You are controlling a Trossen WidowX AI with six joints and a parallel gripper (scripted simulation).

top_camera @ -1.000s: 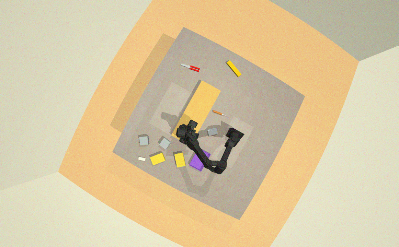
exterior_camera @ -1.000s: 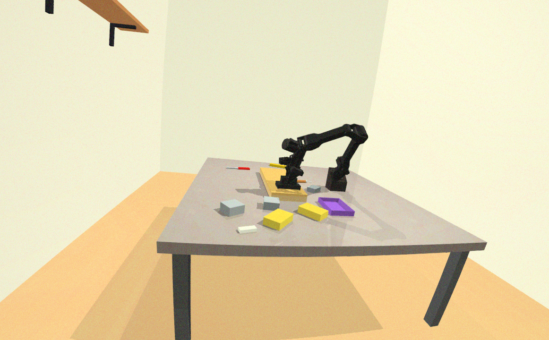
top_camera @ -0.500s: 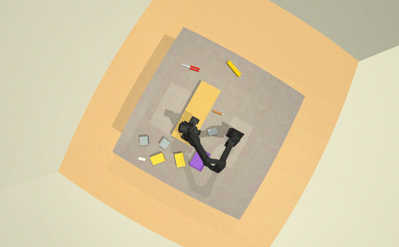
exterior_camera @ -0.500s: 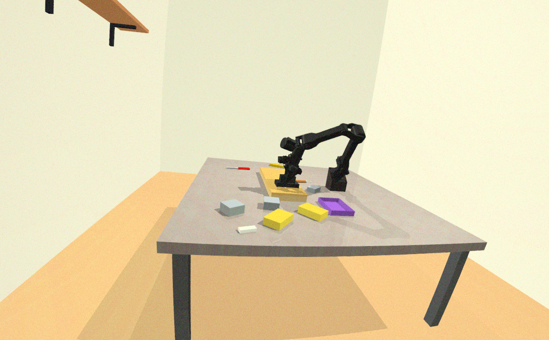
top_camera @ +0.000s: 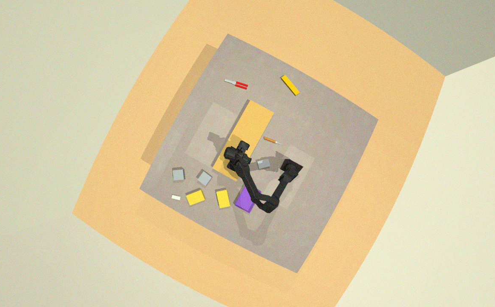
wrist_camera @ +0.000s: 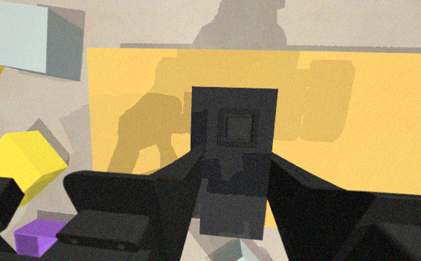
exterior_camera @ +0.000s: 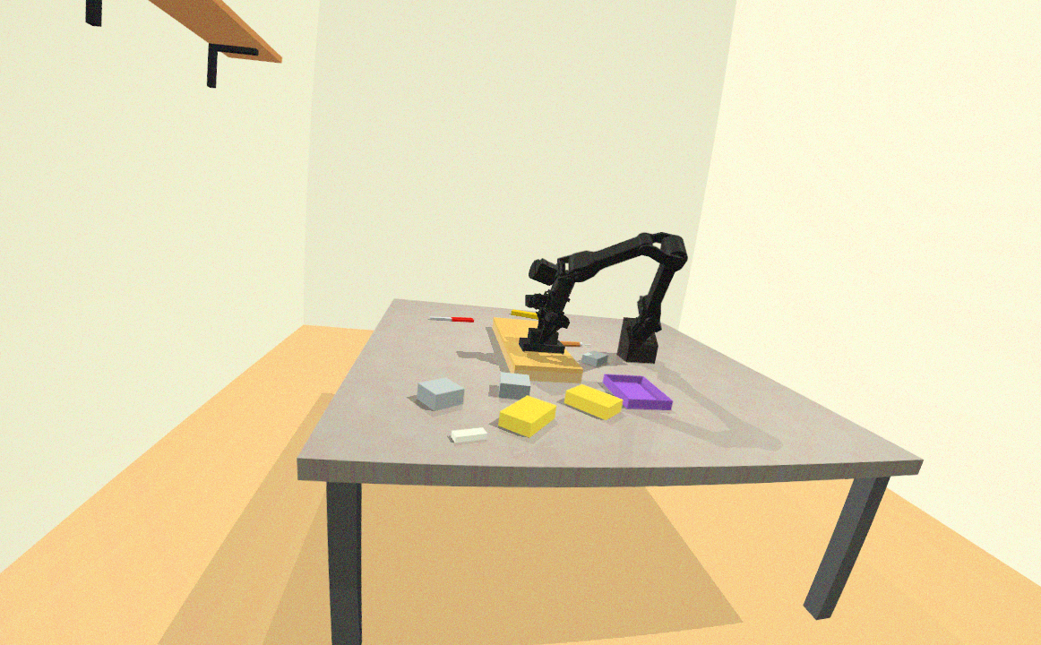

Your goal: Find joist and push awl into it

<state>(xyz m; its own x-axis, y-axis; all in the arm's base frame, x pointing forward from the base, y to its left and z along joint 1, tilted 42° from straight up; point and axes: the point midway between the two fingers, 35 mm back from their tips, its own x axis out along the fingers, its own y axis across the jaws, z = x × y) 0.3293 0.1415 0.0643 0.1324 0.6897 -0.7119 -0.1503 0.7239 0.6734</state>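
The purple tray lies 240 mm behind my gripper tip, 190 mm to the left of it and 50 mm below it. From my gripper tip the other things lie so: stud finder: 10 mm ahead, 20 mm above; then awl: 160 mm behind, 230 mm to the right, 60 mm below; then white piece: 150 mm ahead, 490 mm to the left, 60 mm below.
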